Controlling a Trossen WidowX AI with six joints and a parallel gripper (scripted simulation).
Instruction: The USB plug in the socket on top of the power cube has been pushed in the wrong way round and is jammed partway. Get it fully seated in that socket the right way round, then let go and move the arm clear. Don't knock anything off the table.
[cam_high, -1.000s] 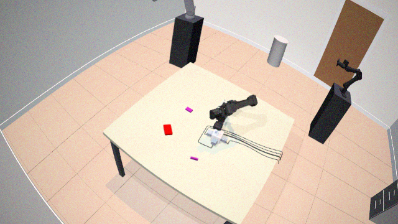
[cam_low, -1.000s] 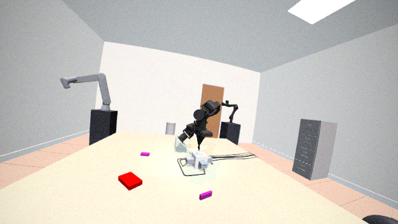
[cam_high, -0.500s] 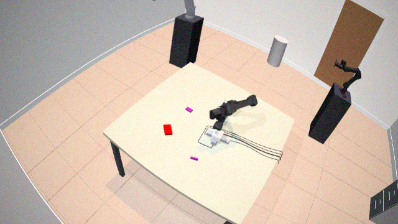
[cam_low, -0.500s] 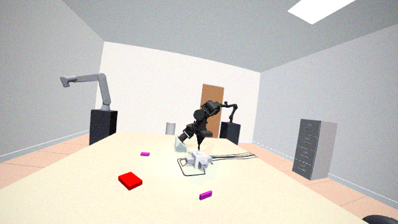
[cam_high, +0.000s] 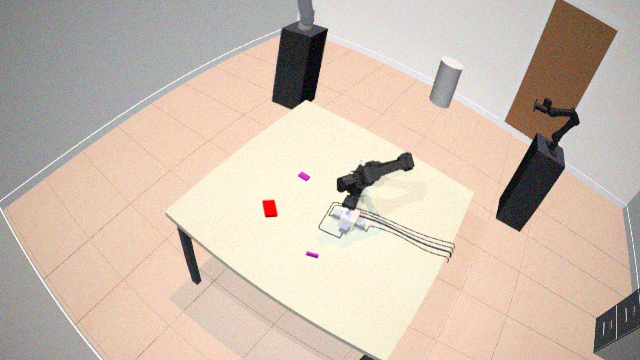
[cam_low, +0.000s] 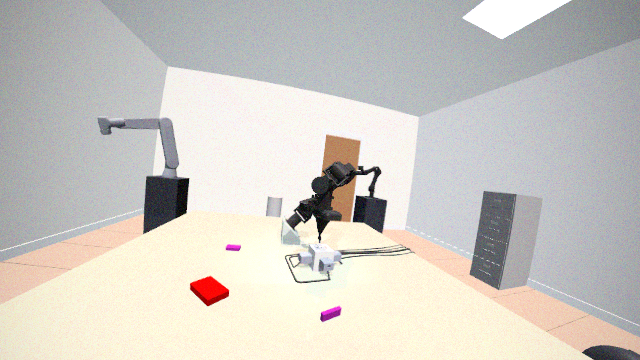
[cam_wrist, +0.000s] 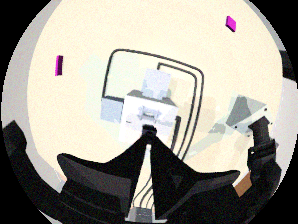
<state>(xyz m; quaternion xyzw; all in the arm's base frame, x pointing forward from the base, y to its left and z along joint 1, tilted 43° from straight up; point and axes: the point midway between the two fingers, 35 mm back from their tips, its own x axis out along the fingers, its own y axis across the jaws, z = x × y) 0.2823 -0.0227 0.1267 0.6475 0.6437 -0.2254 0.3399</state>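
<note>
Now: the USB plug 2 cm below my gripper tip. From my gripper tip the other things lie so: red block 15 cm ahead, 34 cm to the right, 12 cm below; magenta block 14 cm behind, 32 cm to the right, 13 cm below.
</note>
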